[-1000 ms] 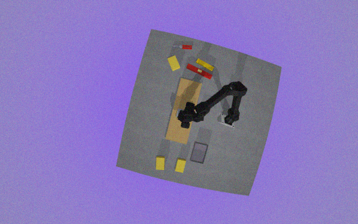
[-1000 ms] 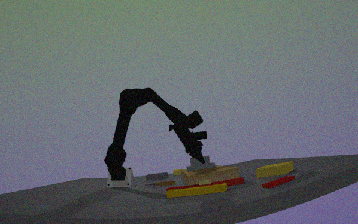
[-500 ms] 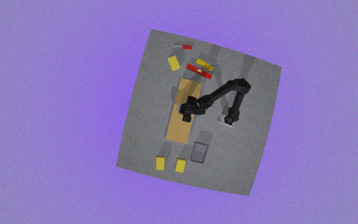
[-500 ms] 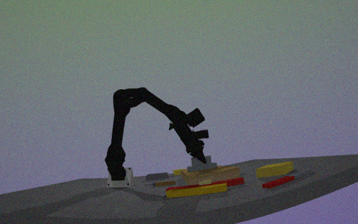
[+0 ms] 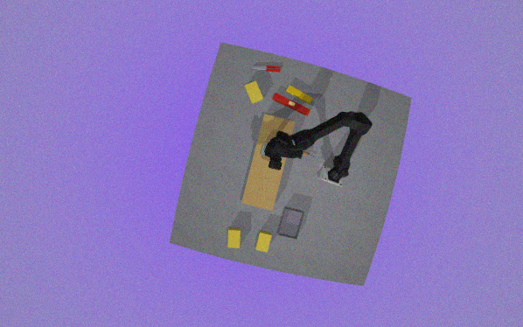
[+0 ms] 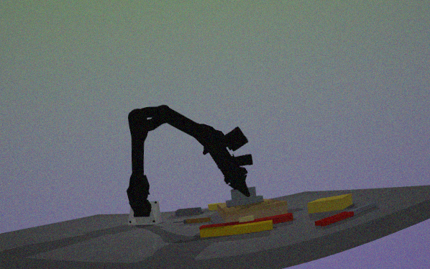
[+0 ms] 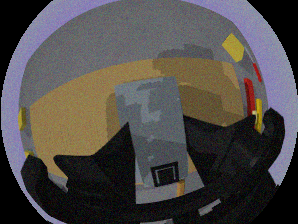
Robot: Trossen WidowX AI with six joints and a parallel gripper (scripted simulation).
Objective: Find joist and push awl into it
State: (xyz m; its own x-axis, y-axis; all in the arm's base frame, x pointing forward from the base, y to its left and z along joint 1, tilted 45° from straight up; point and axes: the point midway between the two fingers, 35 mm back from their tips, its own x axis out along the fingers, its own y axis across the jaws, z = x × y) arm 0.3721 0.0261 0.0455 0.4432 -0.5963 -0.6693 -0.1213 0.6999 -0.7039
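Now: the grey tray 350 mm to the left of my gripper tip, 270 mm behind it and 50 mm below it. Also, from my gripper tip: stud finder (30 mm behind, 20 mm above); awl (200 mm behind, 60 mm to the right, 60 mm below); red level (300 mm to the right, 50 mm below, 20 mm behind).
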